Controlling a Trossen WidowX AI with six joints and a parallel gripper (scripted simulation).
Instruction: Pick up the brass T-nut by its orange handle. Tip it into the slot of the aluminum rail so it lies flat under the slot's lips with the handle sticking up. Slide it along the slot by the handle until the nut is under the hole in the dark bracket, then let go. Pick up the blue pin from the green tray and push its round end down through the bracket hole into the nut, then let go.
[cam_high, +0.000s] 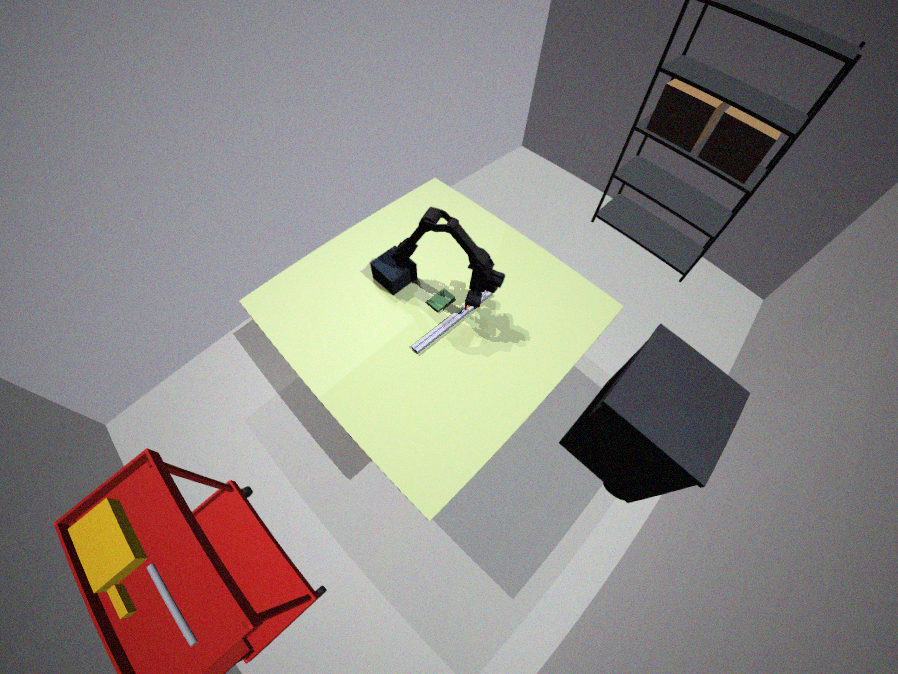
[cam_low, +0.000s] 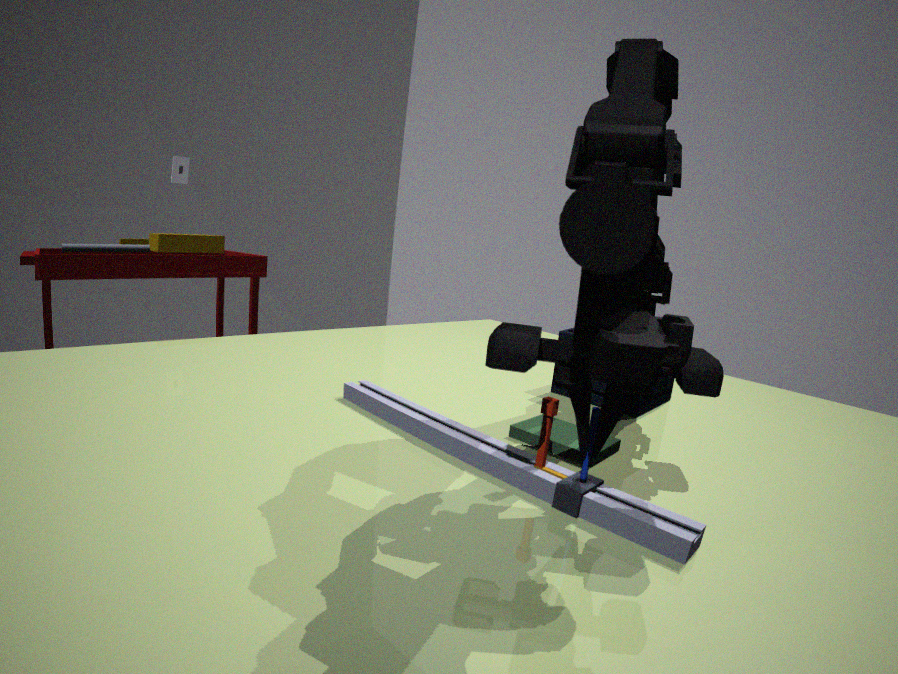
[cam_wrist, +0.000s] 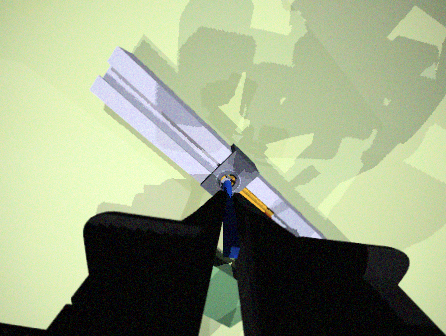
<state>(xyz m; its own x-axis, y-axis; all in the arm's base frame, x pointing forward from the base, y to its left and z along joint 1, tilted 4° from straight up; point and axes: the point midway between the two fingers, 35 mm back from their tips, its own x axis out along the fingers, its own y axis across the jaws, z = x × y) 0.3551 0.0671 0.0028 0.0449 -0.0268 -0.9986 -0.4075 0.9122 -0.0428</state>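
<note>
Right now my gripper tip is 2 cm to the left of the brass T-nut. From my gripper tip the other things lie so: green tray: 14 cm behind, 5 cm to the right, 4 cm below; then blue pin: right at my gripper tip.
</note>
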